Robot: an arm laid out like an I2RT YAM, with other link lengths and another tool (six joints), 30 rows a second.
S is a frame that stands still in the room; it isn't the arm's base.
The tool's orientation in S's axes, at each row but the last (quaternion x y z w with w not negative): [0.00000 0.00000 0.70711 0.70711]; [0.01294 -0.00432 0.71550 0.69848]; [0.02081 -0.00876 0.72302 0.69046]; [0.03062 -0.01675 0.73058 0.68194]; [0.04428 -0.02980 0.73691 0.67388]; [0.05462 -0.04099 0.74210 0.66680]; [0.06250 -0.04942 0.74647 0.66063]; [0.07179 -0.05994 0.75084 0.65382]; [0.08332 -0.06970 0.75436 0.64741]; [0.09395 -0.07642 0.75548 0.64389]
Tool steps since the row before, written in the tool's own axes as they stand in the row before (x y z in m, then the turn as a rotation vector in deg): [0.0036 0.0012 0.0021 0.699 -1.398 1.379]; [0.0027 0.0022 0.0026 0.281 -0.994 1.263]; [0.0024 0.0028 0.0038 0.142 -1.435 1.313]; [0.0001 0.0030 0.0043 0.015 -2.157 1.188]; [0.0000 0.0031 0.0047 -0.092 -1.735 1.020]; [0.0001 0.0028 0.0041 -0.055 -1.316 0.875]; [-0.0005 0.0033 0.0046 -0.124 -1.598 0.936]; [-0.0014 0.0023 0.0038 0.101 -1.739 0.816]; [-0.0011 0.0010 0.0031 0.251 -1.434 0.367]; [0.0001 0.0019 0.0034 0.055 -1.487 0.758]
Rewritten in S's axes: [-0.0012 0.0036 0.0021 1.398 0.699 1.379]; [-0.0022 0.0026 0.0027 1.003 0.274 1.258]; [-0.0028 0.0021 0.0039 1.450 0.154 1.295]; [-0.0029 -0.0004 0.0043 2.176 0.086 1.149]; [-0.0030 -0.0008 0.0047 1.761 -0.041 0.977]; [-0.0027 -0.0008 0.0041 1.337 -0.030 0.844]; [-0.0031 -0.0016 0.0045 1.627 -0.073 0.890]; [-0.0020 -0.0024 0.0035 1.733 0.188 0.814]; [-0.0007 -0.0019 0.0028 1.393 0.382 0.409]; [-0.0017 -0.0010 0.0033 1.493 0.110 0.741]
